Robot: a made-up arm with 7 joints.
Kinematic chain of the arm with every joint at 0, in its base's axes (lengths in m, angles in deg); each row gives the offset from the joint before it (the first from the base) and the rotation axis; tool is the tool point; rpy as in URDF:
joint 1: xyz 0 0 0.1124 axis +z
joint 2: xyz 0 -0.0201 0.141 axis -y
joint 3: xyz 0 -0.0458 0.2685 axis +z
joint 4: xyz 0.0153 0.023 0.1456 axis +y
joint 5: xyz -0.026 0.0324 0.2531 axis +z
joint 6: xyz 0 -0.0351 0.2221 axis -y
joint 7: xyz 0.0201 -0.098 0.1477 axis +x
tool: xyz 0 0 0 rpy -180 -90 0
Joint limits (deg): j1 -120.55..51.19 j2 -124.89..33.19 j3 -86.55..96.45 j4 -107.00..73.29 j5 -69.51..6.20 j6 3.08..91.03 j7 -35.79..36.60
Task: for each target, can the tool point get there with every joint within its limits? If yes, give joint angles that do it. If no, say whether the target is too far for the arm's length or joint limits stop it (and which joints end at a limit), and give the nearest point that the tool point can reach.
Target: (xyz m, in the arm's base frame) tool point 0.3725 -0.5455 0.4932
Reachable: yes | joints 9.03 -66.67 73.44 -76.31 -11.34 78.03 7.63
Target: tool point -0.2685 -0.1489 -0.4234
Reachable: no: joint limits stop it (at a limit: joint 1, joint 2, joint 4, joint 5, joint 6) | nearest point -0.3080 -0.1999 -0.5127 | short by 0.110 m
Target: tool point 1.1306 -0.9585 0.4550
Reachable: no: too far | nearest point 0.8048 -0.6823 0.3969 | short by 0.431 m
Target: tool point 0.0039 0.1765 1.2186
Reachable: yes | joints -23.96 -11.51 -41.71 -20.07 -41.98 32.50 22.18
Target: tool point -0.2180 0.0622 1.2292
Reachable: yes | joints -44.77 10.11 68.77 14.26 -30.48 68.72 21.00
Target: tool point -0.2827 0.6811 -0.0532
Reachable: no: joint limits stop it (at a limit: joint 1, joint 2, joint 3, joint 5) | nearest point -0.2063 0.6306 -0.0298 | short by 0.095 m
